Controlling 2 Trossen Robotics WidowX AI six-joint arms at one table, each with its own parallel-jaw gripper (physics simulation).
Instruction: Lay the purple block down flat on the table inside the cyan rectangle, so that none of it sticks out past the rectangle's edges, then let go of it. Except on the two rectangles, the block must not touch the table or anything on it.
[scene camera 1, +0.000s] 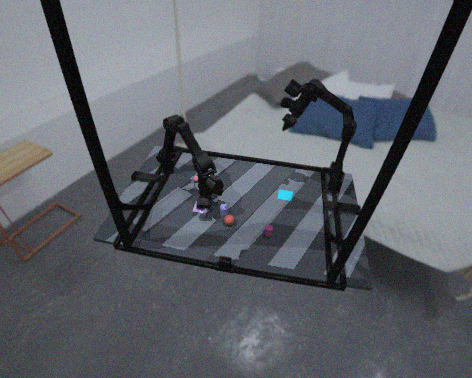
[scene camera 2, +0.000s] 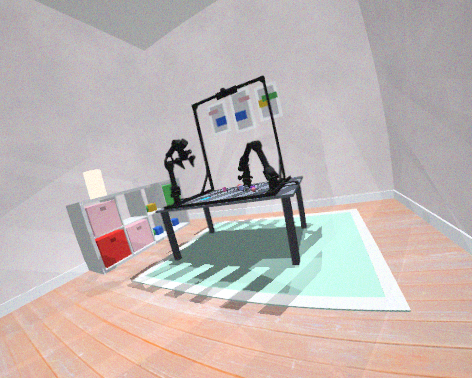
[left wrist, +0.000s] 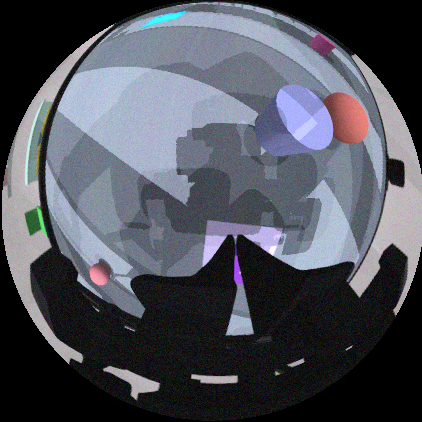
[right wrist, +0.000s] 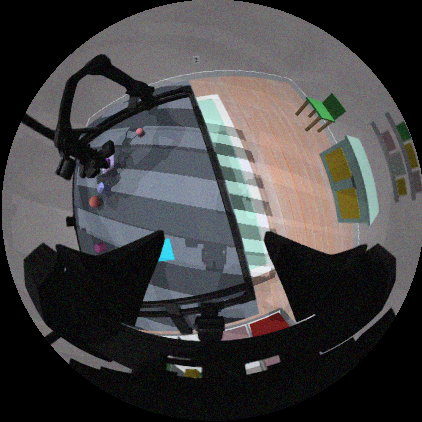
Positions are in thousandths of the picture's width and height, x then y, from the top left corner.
Scene:
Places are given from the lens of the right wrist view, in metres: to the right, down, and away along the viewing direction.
left gripper (right wrist: 257, 395): -0.44, -0.18, 0.39
right gripper (right wrist: 508, 560): 0.00, 0.02, 0.10

